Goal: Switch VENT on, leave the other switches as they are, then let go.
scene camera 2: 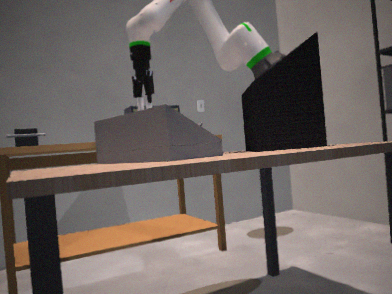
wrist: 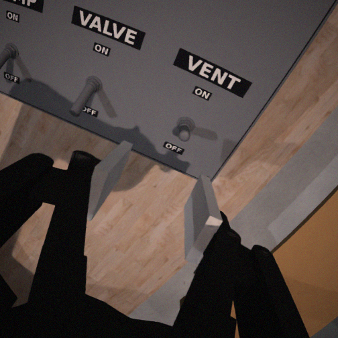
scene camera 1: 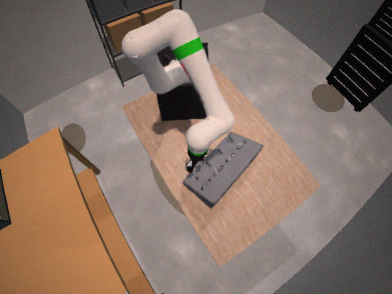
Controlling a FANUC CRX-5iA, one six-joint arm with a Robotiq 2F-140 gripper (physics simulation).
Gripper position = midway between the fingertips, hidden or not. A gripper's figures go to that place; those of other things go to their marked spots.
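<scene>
My gripper [wrist: 159,176] is 20 cm from the lens, and I see that a grey switch box [wrist: 216,74] is 29 cm from the lens.
</scene>
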